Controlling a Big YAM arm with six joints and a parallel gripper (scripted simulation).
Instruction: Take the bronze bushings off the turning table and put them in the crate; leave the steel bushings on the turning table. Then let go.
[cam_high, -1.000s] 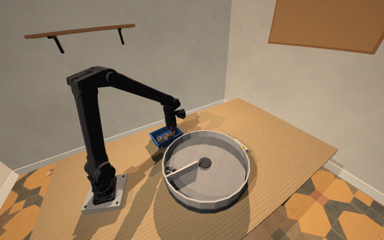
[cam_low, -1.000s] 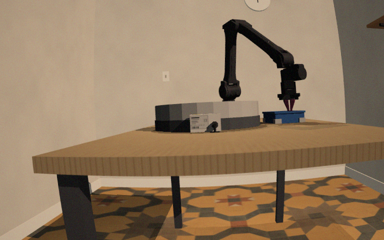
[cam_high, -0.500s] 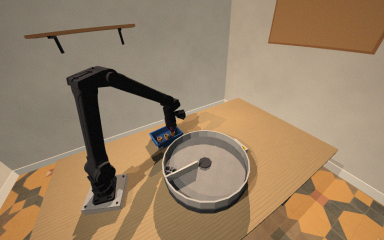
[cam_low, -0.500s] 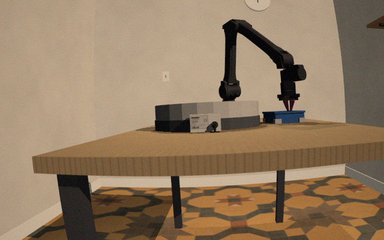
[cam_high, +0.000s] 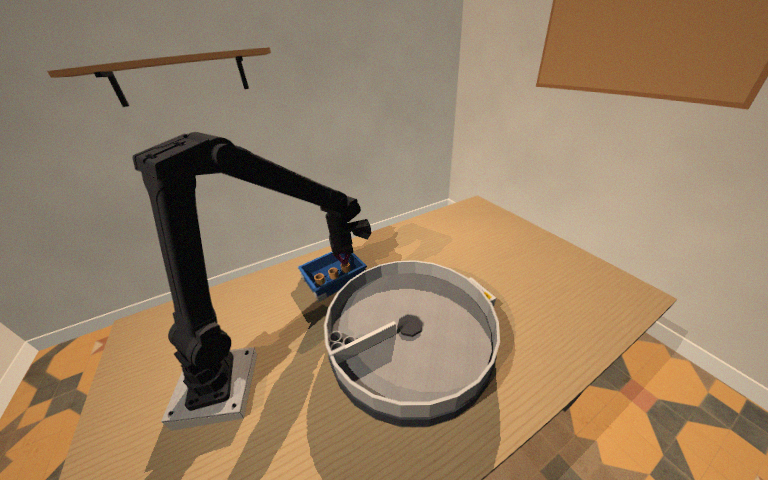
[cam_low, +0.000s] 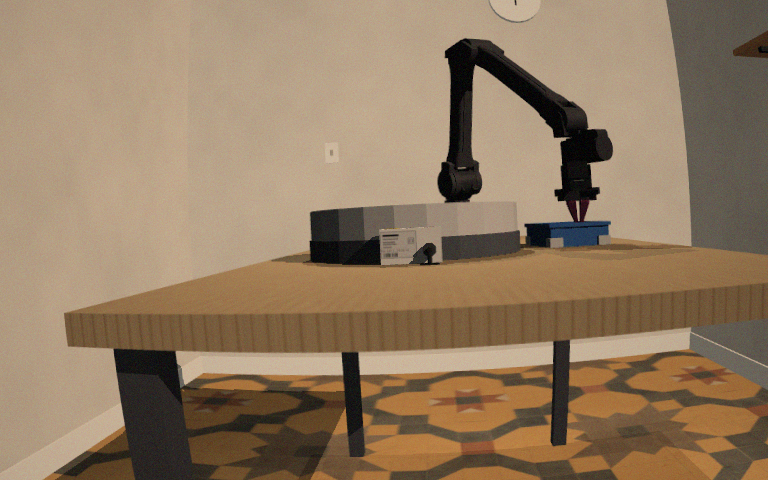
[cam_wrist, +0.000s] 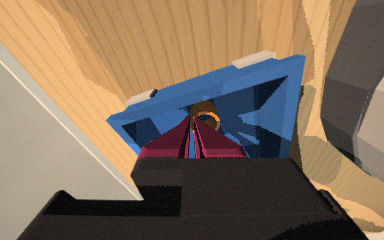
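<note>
My hand is 50 mm past the blue crate, 30 mm to the left of it and 10 mm above it. Also, from my hand: grey turning table: 100 mm ahead, 350 mm to the right, 20 mm above.
</note>
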